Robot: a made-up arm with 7 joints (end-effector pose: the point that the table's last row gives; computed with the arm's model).
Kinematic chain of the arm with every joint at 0, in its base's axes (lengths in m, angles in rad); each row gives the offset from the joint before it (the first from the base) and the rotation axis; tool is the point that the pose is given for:
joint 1: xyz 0 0.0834 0 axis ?
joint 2: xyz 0 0.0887 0 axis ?
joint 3: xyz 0 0 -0.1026 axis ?
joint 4: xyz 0 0 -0.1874 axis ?
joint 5: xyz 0 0 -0.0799 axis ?
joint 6: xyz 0 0 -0.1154 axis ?
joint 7: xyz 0 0 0 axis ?
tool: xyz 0 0 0
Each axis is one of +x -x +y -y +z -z.
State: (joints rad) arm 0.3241 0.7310 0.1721 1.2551 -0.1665 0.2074 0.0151
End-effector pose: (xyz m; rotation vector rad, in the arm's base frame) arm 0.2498 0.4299 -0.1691 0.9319 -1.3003 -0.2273
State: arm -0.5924 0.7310 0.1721 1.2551 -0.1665 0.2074 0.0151
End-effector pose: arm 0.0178 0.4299 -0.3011 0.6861 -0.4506 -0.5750
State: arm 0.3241 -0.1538 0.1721 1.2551 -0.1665 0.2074 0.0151
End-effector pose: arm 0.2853 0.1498 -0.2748 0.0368 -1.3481 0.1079
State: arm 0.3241 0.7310 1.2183 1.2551 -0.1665 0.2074 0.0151
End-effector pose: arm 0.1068 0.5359 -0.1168 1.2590 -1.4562 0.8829
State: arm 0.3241 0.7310 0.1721 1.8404 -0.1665 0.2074 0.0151
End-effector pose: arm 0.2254 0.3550 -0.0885 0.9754 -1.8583 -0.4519
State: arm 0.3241 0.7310 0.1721 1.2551 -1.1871 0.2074 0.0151
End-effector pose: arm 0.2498 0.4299 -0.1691 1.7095 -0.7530 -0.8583
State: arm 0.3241 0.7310 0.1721 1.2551 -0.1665 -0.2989 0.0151
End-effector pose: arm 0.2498 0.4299 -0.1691 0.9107 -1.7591 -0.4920
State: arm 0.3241 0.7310 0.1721 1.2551 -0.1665 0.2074 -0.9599
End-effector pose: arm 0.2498 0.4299 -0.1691 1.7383 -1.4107 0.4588
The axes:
joint 1: -y
joint 2: +x
joint 3: +z
joint 4: -y
joint 5: +z
joint 6: +y
joint 7: -x

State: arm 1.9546 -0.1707 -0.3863 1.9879 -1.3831 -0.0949 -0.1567
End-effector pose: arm 0.1202 0.0700 0.2269 -1.1373 1.7280 -0.3358
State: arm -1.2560 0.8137 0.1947 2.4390 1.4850 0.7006 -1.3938
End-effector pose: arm -0.0368 0.2913 -0.1422 0.5026 -0.0504 0.1953
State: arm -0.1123 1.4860 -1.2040 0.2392 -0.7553 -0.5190 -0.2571
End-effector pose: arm 0.0071 0.6465 -0.0850 0.4586 0.6688 -1.9514
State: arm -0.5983 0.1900 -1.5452 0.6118 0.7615 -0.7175 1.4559
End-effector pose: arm -0.2584 0.1469 -0.3842 -2.2085 0.0363 -0.5714
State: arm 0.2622 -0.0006 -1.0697 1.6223 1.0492 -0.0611 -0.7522
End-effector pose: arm 0.1630 0.0009 -0.2460 -0.7611 -0.9717 0.2219
